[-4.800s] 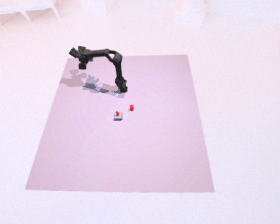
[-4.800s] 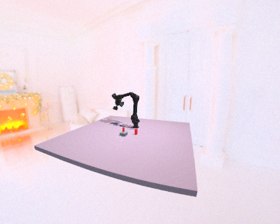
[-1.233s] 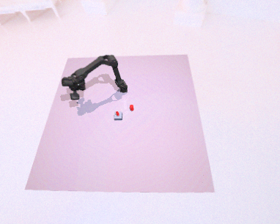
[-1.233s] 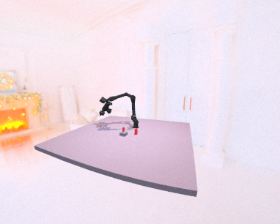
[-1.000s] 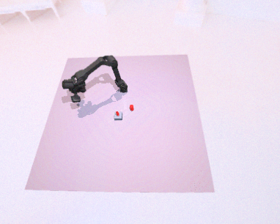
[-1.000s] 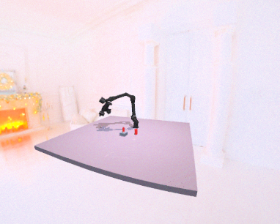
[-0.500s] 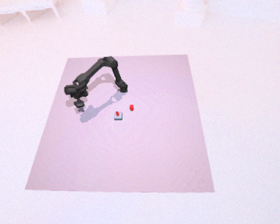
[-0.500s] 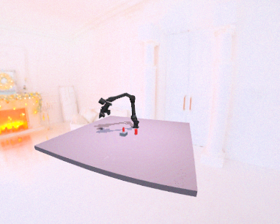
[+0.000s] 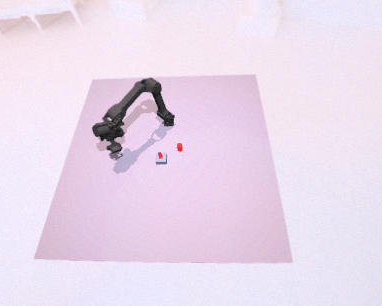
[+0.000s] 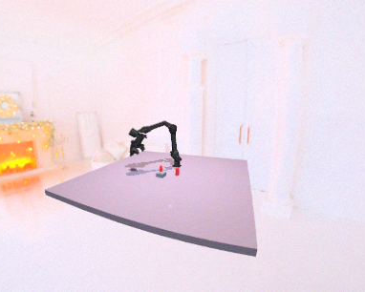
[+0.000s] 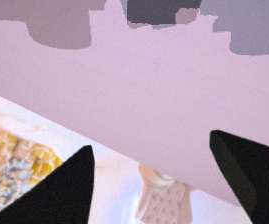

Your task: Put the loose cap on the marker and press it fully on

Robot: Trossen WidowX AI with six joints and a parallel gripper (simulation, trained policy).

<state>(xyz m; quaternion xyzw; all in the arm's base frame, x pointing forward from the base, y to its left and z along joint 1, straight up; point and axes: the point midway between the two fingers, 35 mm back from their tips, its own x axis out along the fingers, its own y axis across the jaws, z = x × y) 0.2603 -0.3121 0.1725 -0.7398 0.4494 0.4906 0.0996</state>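
My gripper tip is 42 cm to the right of the red cap, 12 cm above it and 5 cm past it. The rest, counted from my gripper tip: holder block (31 cm to the left, 13 cm below, 2 cm ahead).
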